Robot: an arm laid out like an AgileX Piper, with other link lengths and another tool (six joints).
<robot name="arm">
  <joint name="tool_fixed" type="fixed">
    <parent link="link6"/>
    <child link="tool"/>
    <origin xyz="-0.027 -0.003 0.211" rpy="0.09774 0 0.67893"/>
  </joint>
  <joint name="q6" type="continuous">
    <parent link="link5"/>
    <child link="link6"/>
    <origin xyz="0 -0.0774 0" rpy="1.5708 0 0"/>
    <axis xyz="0 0 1"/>
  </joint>
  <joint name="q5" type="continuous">
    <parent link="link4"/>
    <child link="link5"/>
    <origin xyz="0 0 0" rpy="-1.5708 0 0"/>
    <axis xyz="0 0 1"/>
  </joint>
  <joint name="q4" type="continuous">
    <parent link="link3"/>
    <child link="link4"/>
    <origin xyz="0.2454 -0.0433 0" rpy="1.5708 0 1.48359"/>
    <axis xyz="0 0 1"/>
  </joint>
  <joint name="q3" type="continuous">
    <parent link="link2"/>
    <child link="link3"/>
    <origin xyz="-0.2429 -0.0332 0"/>
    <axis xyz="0 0 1"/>
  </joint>
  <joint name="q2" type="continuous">
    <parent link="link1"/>
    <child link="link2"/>
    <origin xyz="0 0 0" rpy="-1.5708 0 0"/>
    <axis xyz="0 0 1"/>
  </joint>
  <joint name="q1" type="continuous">
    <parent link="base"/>
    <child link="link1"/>
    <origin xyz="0 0 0.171"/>
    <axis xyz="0 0 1"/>
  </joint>
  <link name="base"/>
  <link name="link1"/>
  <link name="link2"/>
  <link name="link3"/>
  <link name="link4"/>
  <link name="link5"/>
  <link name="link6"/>
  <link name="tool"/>
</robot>
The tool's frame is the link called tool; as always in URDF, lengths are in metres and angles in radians. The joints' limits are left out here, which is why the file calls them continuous.
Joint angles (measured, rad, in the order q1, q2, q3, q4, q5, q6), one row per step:
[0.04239 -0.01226 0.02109 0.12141 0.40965 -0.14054]
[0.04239 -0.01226 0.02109 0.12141 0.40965 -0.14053]
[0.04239 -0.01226 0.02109 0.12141 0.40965 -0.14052]
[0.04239 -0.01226 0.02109 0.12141 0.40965 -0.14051]
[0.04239 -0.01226 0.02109 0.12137 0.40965 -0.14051]
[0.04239 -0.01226 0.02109 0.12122 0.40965 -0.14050]
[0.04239 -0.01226 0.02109 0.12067 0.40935 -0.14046]
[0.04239 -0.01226 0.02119 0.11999 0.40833 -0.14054]
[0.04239 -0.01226 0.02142 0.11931 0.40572 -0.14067]
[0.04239 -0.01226 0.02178 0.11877 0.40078 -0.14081]
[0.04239 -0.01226 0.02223 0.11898 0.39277 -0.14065]
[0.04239 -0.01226 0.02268 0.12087 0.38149 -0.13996]
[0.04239 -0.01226 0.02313 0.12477 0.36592 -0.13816]
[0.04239 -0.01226 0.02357 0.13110 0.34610 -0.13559]
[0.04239 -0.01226 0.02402 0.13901 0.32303 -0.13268]
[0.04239 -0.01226 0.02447 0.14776 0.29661 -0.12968]
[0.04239 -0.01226 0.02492 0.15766 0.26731 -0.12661]
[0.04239 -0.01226 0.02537 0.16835 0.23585 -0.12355]
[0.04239 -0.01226 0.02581 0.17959 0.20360 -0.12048]
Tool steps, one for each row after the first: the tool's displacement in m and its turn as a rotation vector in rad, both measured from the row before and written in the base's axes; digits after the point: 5 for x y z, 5 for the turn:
[0.00000 0.00000 0.00000 0.00001 0.00000 0.00000]
[0.00000 0.00000 0.00000 0.00001 0.00000 0.00000]
[0.00000 0.00000 0.00000 0.00001 0.00000 0.00000]
[0.00000 0.00000 0.00000 -0.00004 0.00000 0.00000]
[0.00000 -0.00001 0.00000 -0.00014 -0.00001 -0.00001]
[0.00002 -0.00006 0.00008 -0.00049 -0.00032 -0.00009]
[0.00007 -0.00009 0.00022 -0.00070 -0.00095 -0.00015]
[0.00018 -0.00014 0.00060 -0.00068 -0.00240 -0.00032]
[0.00033 -0.00019 0.00119 -0.00043 -0.00457 -0.00058]
[0.00052 -0.00023 0.00201 0.00075 -0.00747 -0.00098]
[0.00070 -0.00021 0.00295 0.00310 -0.01060 -0.00141]
[0.00091 -0.00023 0.00418 0.00638 -0.01466 -0.00213]
[0.00107 -0.00026 0.00542 0.00977 -0.01871 -0.00274]
[0.00111 -0.00037 0.00636 0.01187 -0.02180 -0.00324]
[0.00110 -0.00057 0.00733 0.01300 -0.02504 -0.00380]
[0.00100 -0.00078 0.00817 0.01440 -0.02779 -0.00433]
[0.00081 -0.00103 0.00879 0.01533 -0.02985 -0.00483]
[0.00056 -0.00126 0.00901 0.01597 -0.03056 -0.00517]

